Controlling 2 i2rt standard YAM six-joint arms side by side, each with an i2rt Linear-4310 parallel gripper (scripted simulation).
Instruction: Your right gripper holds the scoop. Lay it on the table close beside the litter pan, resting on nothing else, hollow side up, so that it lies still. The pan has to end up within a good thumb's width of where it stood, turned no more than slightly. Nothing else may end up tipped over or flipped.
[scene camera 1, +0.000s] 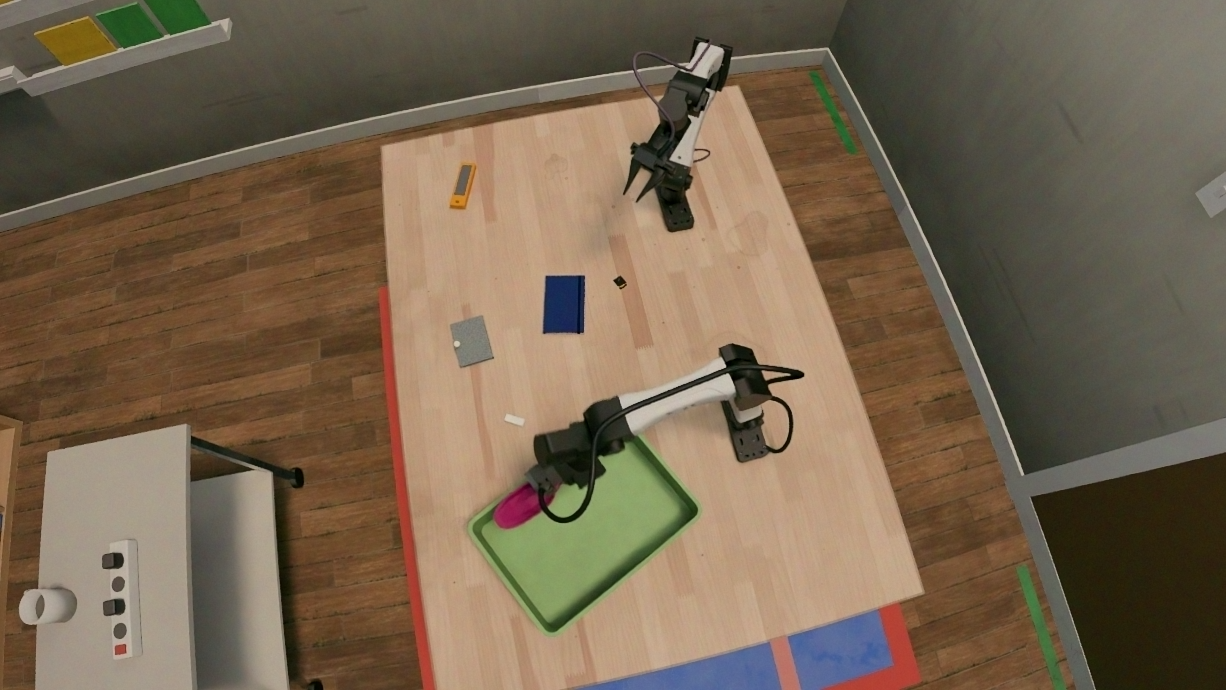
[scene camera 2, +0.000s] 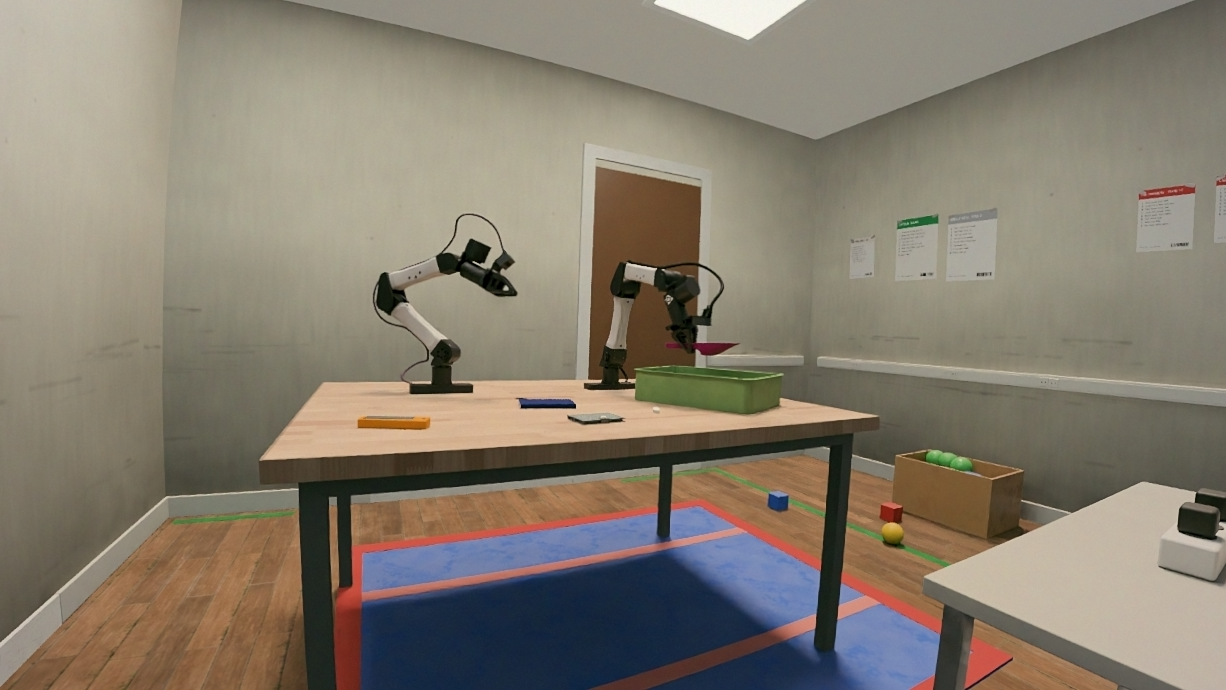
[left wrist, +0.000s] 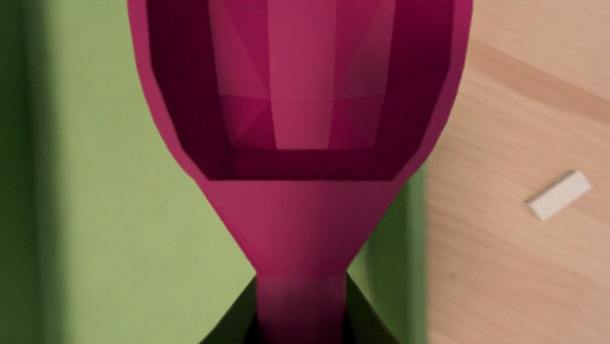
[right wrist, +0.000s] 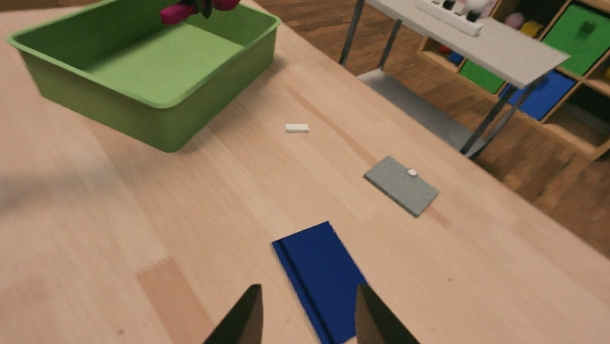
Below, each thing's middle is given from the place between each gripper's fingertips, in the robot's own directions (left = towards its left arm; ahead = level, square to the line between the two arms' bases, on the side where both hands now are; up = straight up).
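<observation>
My left hand (scene camera 2: 692, 353) is 8 cm to the right of the green litter pan (scene camera 1: 554, 570), 2 cm past it and 13 cm above it. From that same left hand, I find the orange device (scene camera 2: 382, 422) 84 cm to the right, 14 cm ahead and 15 cm below. The magenta scoop (left wrist: 300, 130) is 3 cm ahead of my left hand, 1 cm to the left of it and 1 cm above it.
Now for my right hand (scene camera 2: 514, 293): the orange device is 34 cm to the right of it, 39 cm ahead of it and 32 cm below it. The green litter pan is 59 cm to the left of my right hand, 23 cm ahead of it and 29 cm below it, while the magenta scoop is 52 cm to the left of that right hand, 28 cm ahead of it and 16 cm below it.
</observation>
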